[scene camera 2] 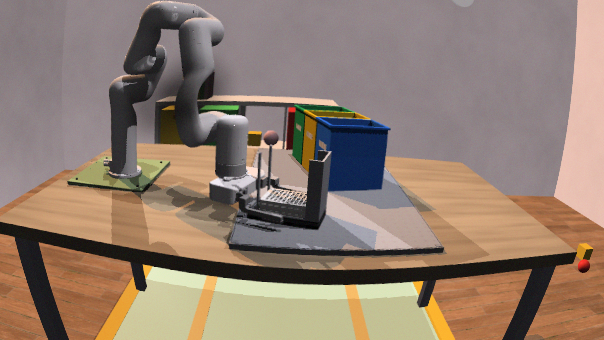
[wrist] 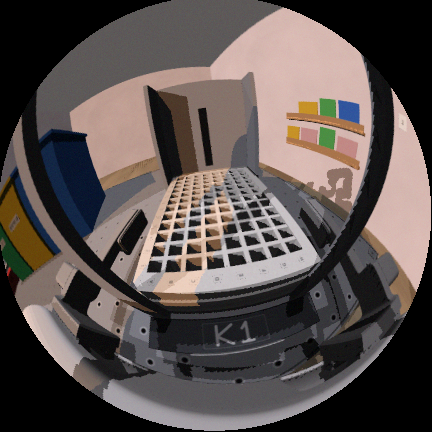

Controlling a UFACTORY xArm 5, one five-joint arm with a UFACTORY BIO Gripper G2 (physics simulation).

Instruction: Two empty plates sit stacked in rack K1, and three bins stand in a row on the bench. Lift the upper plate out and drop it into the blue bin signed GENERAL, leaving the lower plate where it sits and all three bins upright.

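Pixels of known places: hand at its tool point: (scene camera 2: 287, 205) (wrist: 220, 228); arm's base at its link origin: (scene camera 2: 124, 172).
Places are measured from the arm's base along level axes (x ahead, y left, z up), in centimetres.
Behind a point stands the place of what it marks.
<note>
The upper plate (scene camera 2: 286, 196) {x 52.3, y -24.4, z 4.7 cm} (wrist: 217, 281) {x 48.1, y -23.5, z 5.0 cm}, pale with a grid of square wells, lies flat in rack K1 (scene camera 2: 317, 195) {x 58.3, y -31.8, z 8.0 cm} (wrist: 280, 325) {x 45.2, y -25.6, z 2.0 cm}. The lower plate is mostly hidden beneath it and hard to make out. My gripper (scene camera 2: 290, 202) {x 52.6, y -25.4, z 3.0 cm} (wrist: 224, 227) {x 52.6, y -25.4, z 3.0 cm} is open and low at the rack, one finger on each long side of the stack, with gaps between the pads and the plate in the wrist view. The blue bin (scene camera 2: 357, 160) {x 71.4, y -5.0, z 8.8 cm} (wrist: 75, 170) {x 68.7, y -5.6, z 10.4 cm} stands upright beyond the rack, its sign unreadable here. The yellow bin (scene camera 2: 309, 145) {x 59.5, y 11.0, z 8.4 cm} (wrist: 22, 225) and green bin (scene camera 2: 299, 135) {x 57.0, y 22.8, z 9.0 cm} (wrist: 20, 267) stand upright beside it.
Two slim front posts (scene camera 2: 259, 170) {x 46.3, y -27.8, z 11.4 cm} (wrist: 380, 150) rise from the rack near my palm, and a tall wall closes its far end. A brownish ball (scene camera 2: 271, 138) shows at the far post's top. The rack and bins stand on a grey perforated board (scene camera 2: 345, 235) {x 64.6, y -34.6, z 0.3 cm}.
</note>
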